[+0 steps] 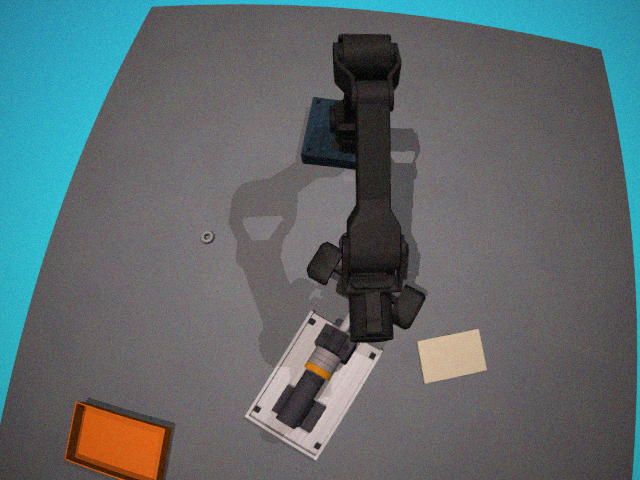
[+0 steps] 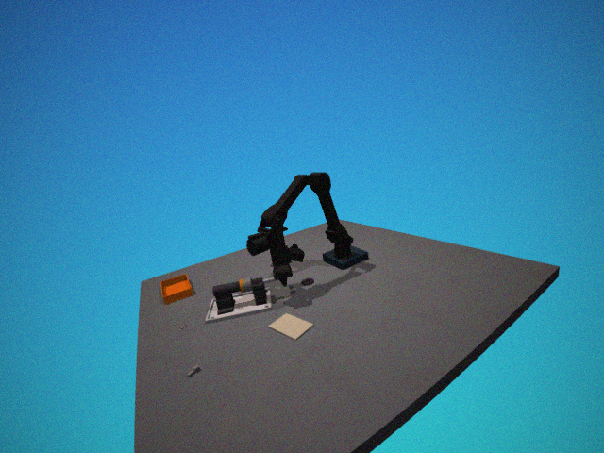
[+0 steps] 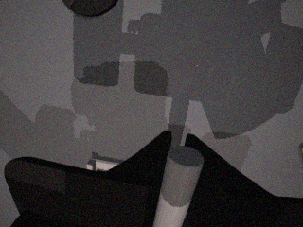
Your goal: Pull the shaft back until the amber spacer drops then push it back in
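The shaft is 8 cm ahead of my gripper tip, 3 cm to the right of it and 3 cm above it. Round my gripper tip: pad: 18 cm to the left, 7 cm ahead, 4 cm below; then grey spacer: 12 cm ahead, 4 cm to the right, 3 cm above; then amber spacer: 14 cm ahead, 5 cm to the right, 3 cm above.
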